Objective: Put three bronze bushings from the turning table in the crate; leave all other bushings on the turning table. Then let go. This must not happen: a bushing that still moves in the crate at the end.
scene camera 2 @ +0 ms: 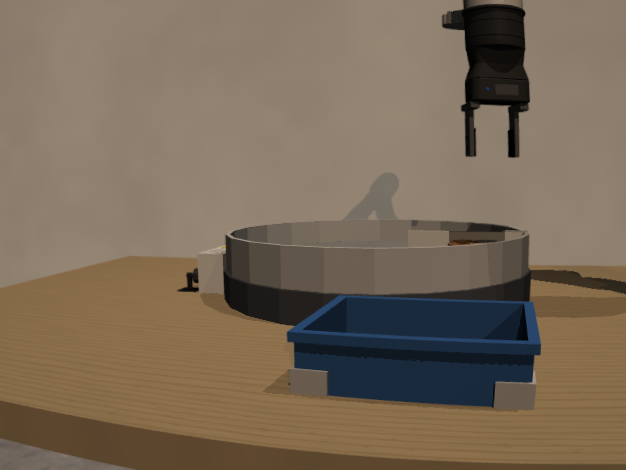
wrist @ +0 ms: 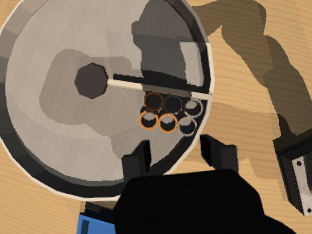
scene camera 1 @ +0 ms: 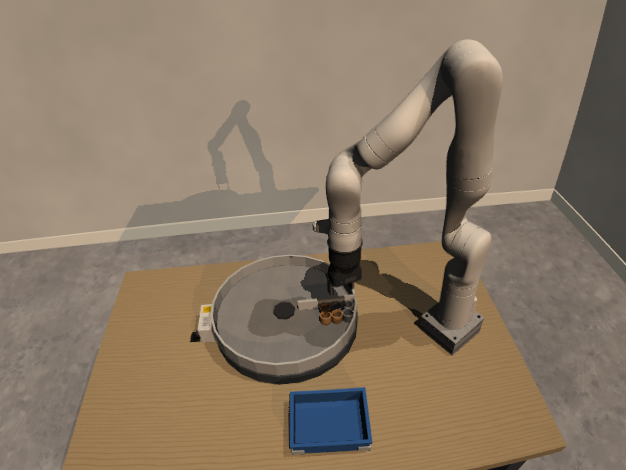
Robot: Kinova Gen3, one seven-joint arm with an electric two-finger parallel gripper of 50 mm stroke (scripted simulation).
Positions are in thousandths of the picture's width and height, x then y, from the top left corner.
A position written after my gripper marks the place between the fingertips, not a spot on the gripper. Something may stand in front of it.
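My gripper is visible in scene camera 1 (scene camera 1: 544, 616). The gripper appears also in scene camera 2 (scene camera 2: 787, 333). In the wrist view, the gripper (wrist: 562, 630) appears together with a round grey turning table (wrist: 252, 545).
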